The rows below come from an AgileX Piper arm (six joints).
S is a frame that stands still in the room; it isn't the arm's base.
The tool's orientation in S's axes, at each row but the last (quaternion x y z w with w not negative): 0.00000, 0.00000, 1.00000, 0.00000; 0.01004, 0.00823, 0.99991, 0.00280; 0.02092, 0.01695, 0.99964, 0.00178; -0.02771, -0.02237, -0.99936, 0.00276; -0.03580, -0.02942, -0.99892, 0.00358; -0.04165, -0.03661, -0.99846, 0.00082; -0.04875, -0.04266, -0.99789, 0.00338
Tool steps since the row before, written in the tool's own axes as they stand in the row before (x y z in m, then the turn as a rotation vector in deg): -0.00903, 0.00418, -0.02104, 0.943, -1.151, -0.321; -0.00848, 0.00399, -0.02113, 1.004, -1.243, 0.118; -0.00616, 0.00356, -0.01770, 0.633, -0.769, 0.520; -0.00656, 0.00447, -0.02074, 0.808, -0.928, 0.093; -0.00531, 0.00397, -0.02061, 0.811, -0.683, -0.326; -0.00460, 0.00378, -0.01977, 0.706, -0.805, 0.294; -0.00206, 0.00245, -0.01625, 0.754, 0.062, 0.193
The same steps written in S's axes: 0.00903, -0.00418, -0.02104, -0.943, 1.151, -0.321; 0.00803, -0.00438, -0.02123, -0.995, 1.251, 0.118; 0.00540, -0.00418, -0.01781, -0.608, 0.789, 0.520; 0.00543, -0.00537, -0.02085, -0.808, 0.928, 0.096; 0.00386, -0.00515, -0.02067, -0.838, 0.658, -0.306; 0.00296, -0.00522, -0.01976, -0.683, 0.825, 0.292; 0.00050, -0.00382, -0.01611, -0.731, -0.047, 0.270
